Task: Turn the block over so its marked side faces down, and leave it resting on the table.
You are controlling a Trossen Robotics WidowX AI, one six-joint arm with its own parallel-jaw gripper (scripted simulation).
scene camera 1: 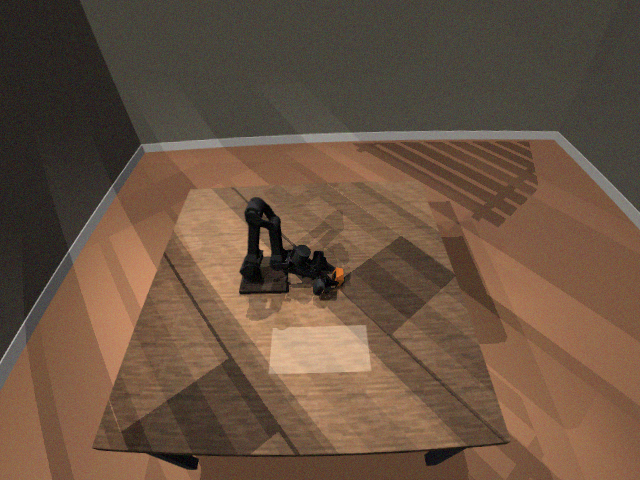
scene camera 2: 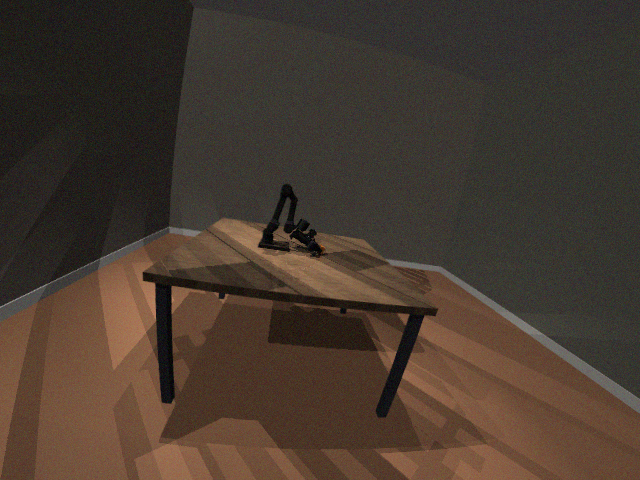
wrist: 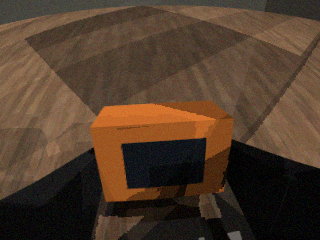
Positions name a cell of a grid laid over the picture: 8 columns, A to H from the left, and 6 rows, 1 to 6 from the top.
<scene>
The gripper (scene camera 1: E4) carries an orange block.
The gripper also shows in the wrist view (wrist: E4).
</scene>
